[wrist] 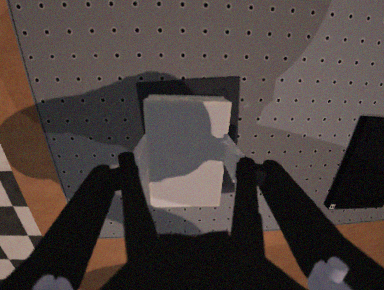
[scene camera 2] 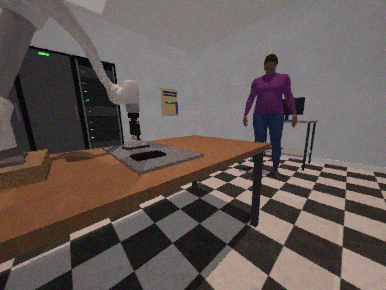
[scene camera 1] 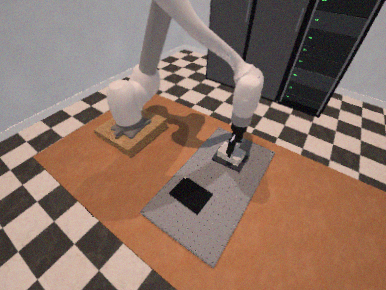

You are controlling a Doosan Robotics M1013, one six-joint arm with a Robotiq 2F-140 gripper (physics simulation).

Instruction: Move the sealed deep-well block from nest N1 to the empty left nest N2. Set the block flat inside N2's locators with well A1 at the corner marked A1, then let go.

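Pixels of known places: gripper, fingertip midpoint: point(wrist: 186, 143) point(scene camera 2: 136, 144) point(scene camera 1: 231, 155); arm's base, origin of the base link: point(scene camera 1: 131, 125).
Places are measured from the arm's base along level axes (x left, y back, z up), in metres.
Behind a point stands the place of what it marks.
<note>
The sealed deep-well block point(scene camera 1: 223, 159) point(scene camera 2: 133, 145) @(x 0.079, y -0.571, z -0.025 m) point(wrist: 185, 190) @(x 0.123, y -0.564, z 0.007 m), pale and rectangular, is between the fingers of my gripper point(scene camera 1: 232, 151) @(x 0.118, y -0.609, z -0.026 m) point(scene camera 2: 135, 138) @(x 0.118, y -0.609, z -0.026 m) point(wrist: 186, 143) @(x 0.118, y -0.609, z -0.026 m), which is shut on it. It looks flat and sits low over the dark nest point(scene camera 1: 230, 164) point(wrist: 187, 87) at the left of the wrist view. That nest shows past the block's top and right edges. I cannot tell whether the block touches the nest floor. The other nest point(scene camera 1: 191, 195) @(x -0.196, y -0.542, z -0.036 m) point(scene camera 2: 148, 155) @(x -0.217, y -0.521, z -0.036 m) point(wrist: 362, 165) @(x -0.157, y -0.544, z -0.036 m) is black and empty, with a small pale mark at its lower left corner in the wrist view. Well A1 cannot be made out.
Both nests are on a grey perforated plate point(scene camera 1: 195, 240) @(x -0.354, y -0.655, z -0.048 m) point(scene camera 2: 175, 152) @(x -0.243, y -0.685, z -0.048 m) point(wrist: 200, 44) @(x 0.092, y -0.720, z -0.048 m) on the orange-brown table point(scene camera 1: 310, 220) @(x -0.023, y -1.052, z -0.061 m) point(scene camera 2: 220, 144) @(x -0.281, y -1.123, z -0.061 m). The arm's base stands on a wooden block point(scene camera 1: 132, 148) @(x -0.135, y -0.133, z -0.007 m) point(scene camera 2: 30, 172) @(x -0.160, y -0.103, z -0.019 m). Dark cabinets point(scene camera 1: 227, 45) stand behind, and a person point(scene camera 2: 270, 95) stands beyond the table.
</note>
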